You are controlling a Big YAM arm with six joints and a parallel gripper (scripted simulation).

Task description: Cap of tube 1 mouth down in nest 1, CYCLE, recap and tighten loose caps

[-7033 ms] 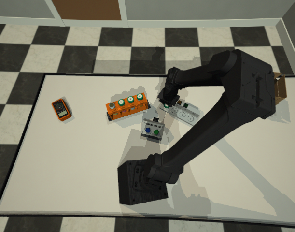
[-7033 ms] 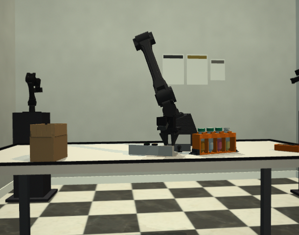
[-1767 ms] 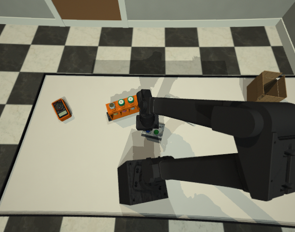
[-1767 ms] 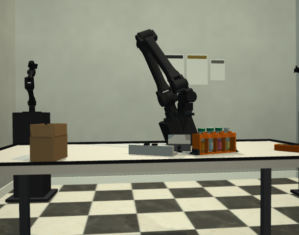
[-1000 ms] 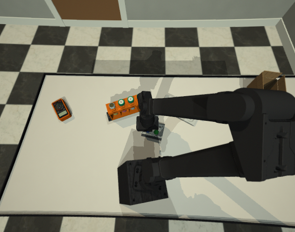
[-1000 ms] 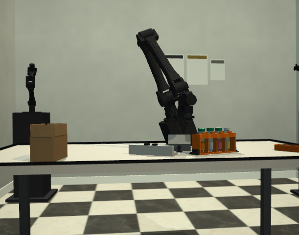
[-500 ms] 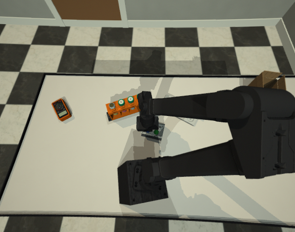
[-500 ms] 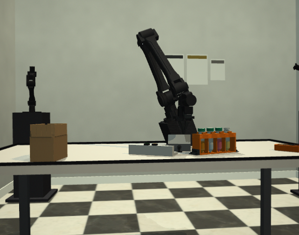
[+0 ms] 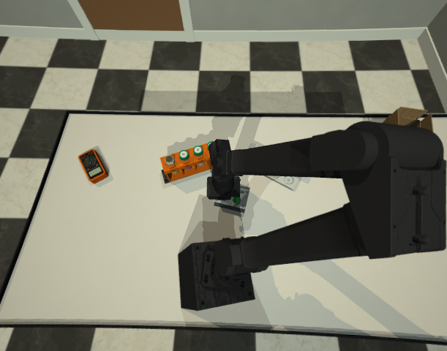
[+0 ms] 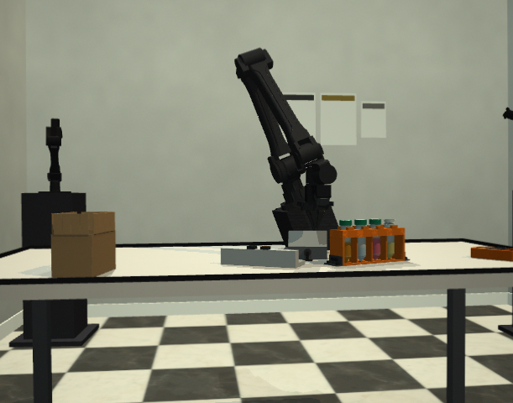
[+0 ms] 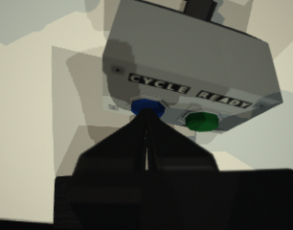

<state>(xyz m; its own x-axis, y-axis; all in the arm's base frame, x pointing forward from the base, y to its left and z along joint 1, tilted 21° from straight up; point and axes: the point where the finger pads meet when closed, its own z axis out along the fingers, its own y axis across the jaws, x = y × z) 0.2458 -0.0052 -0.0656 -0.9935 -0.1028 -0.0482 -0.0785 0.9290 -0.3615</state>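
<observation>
The blue key is 1 cm below my hand. The rest, counted from my hand: key housing 1 cm ahead, 2 cm to the right, 3 cm below; green key 1 cm behind, 4 cm to the right, 1 cm below; cap 18 cm ahead, 10 cm to the right, 7 cm below.
</observation>
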